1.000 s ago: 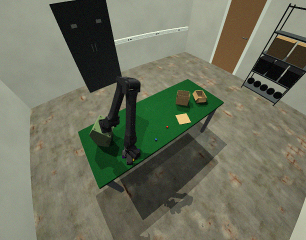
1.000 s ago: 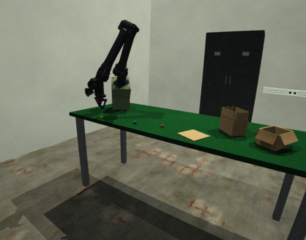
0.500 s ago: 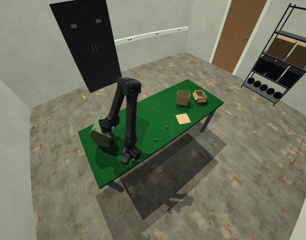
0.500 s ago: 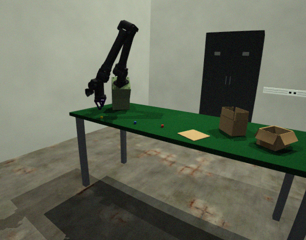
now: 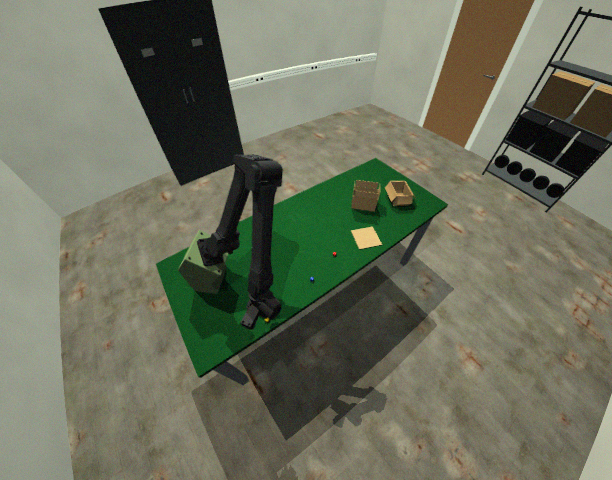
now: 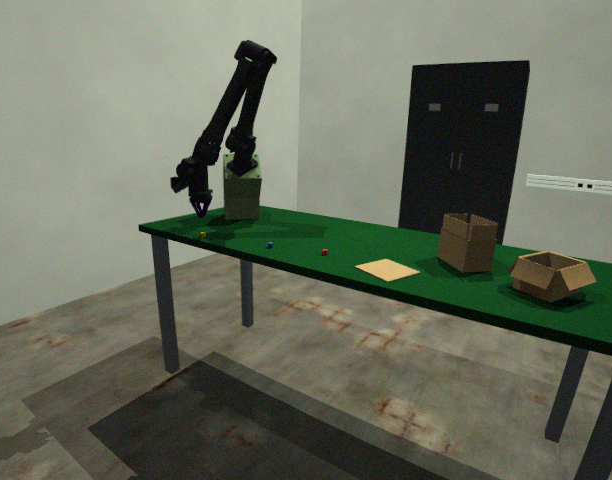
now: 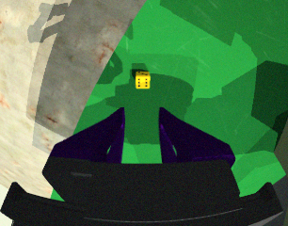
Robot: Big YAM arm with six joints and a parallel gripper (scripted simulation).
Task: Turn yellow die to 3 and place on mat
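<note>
My gripper is now 80 mm above the yellow die. From my hand the other things lie so: tan mat: 710 mm ahead, 80 mm below, 50 mm to the left; then red die: 490 mm ahead, 80 mm to the left, 80 mm below; then blue die: 290 mm ahead, 80 mm below, 40 mm to the left.
</note>
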